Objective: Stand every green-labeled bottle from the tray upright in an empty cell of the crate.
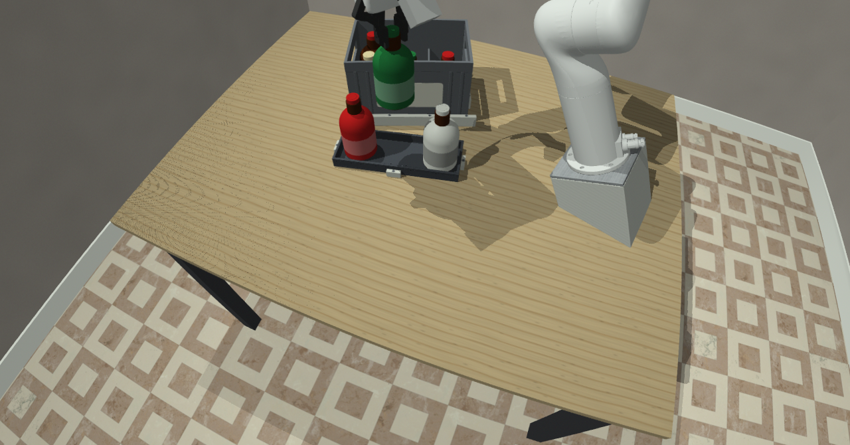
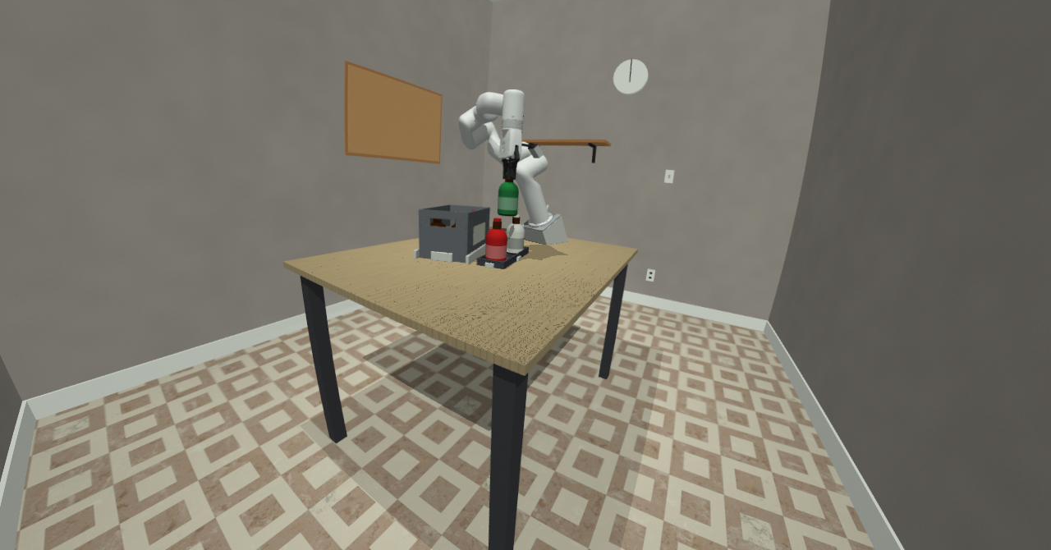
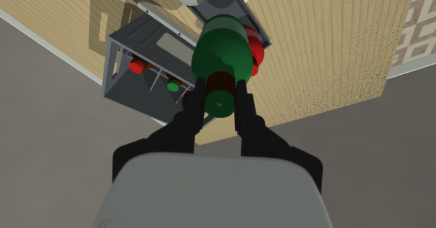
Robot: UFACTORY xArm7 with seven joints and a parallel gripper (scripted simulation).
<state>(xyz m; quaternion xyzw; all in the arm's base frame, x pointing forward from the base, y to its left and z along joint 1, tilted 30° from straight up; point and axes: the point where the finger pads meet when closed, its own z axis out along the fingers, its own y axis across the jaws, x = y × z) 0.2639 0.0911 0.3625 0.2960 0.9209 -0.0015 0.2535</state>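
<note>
Right now my hand is 7 cm above the green-labeled bottle. From my hand the other things lie so: white bottle (23 cm below, 9 cm behind, 1 cm to the right); dark tray (30 cm below); red bottle (23 cm below, 9 cm ahead, 1 cm to the left).
</note>
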